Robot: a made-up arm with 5 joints. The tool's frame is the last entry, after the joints.
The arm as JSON. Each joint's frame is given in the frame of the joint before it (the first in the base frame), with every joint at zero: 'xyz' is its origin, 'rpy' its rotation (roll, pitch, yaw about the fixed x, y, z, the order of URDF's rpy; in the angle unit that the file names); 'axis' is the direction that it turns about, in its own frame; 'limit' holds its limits. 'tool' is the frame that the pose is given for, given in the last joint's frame.
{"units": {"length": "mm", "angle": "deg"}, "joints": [
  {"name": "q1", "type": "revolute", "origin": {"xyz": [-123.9, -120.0, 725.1], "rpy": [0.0, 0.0, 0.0]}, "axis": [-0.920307, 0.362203, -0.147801], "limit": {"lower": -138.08, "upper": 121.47}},
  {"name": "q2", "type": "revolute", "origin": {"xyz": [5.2, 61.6, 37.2], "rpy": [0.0, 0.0, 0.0]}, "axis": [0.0, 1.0, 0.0], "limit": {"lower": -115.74, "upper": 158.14}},
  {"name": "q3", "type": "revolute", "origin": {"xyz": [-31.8, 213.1, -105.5], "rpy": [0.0, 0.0, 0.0]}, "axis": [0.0, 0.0, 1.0], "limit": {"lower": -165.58, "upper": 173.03}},
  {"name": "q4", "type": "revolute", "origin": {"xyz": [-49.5, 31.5, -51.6], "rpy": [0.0, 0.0, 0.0]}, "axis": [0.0, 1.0, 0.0], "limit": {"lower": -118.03, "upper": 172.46}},
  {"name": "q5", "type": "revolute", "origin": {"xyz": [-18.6, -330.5, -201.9], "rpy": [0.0, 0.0, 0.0]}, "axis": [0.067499, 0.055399, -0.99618], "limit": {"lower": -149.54, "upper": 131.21}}
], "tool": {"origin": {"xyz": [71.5, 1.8, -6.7], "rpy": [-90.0, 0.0, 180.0]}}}
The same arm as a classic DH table. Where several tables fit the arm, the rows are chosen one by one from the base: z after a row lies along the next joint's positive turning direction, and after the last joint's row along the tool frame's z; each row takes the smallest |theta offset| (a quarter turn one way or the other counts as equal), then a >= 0, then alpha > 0; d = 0 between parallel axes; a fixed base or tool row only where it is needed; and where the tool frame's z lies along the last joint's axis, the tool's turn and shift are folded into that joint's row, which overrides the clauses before.
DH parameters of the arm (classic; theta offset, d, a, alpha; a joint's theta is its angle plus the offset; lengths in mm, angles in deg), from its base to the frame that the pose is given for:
base (fixed): 68.52 735.8 -157 -98.5
q1: 86.67 60.3 -35.9 68.76
q2: -80.88 279 -31.8 90
q3: 0 -157.1 -49.5 -90
q4: -3.88 -310.1 -32.2 -86.82
q5: 0 212 70.9 -93.18
tool (fixed): 176.12 -1.2 0 0
Joint limits (deg, base to tool): -138.08..121.47 -115.74..158.14 -165.58..173.03 -118.03..172.46 -149.54..131.21

